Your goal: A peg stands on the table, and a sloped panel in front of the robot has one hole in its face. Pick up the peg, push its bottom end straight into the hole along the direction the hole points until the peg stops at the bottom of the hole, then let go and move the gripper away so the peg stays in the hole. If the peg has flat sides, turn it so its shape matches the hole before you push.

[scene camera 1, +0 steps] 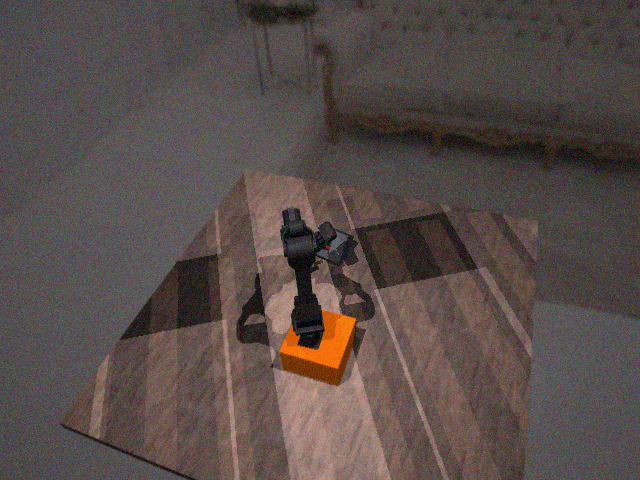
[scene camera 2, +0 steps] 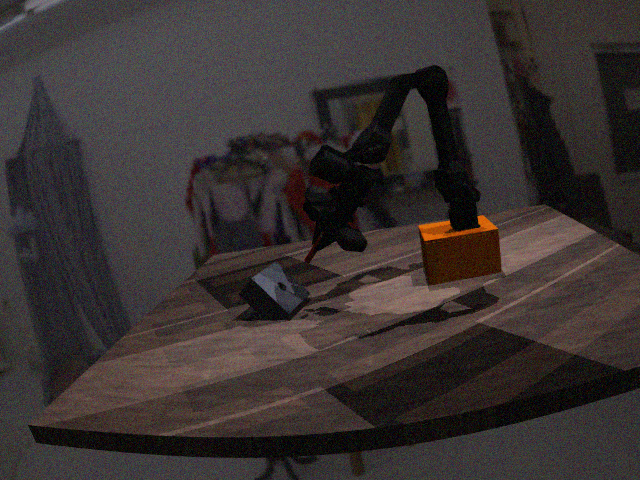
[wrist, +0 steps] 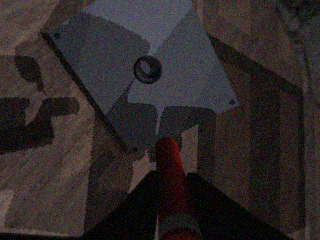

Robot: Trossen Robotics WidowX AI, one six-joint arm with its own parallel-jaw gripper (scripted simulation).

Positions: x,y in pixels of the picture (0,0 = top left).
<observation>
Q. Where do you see a grey sloped panel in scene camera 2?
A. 263,294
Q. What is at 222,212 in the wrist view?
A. My gripper.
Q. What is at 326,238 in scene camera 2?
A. My gripper.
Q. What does my gripper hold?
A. A red peg.
</observation>
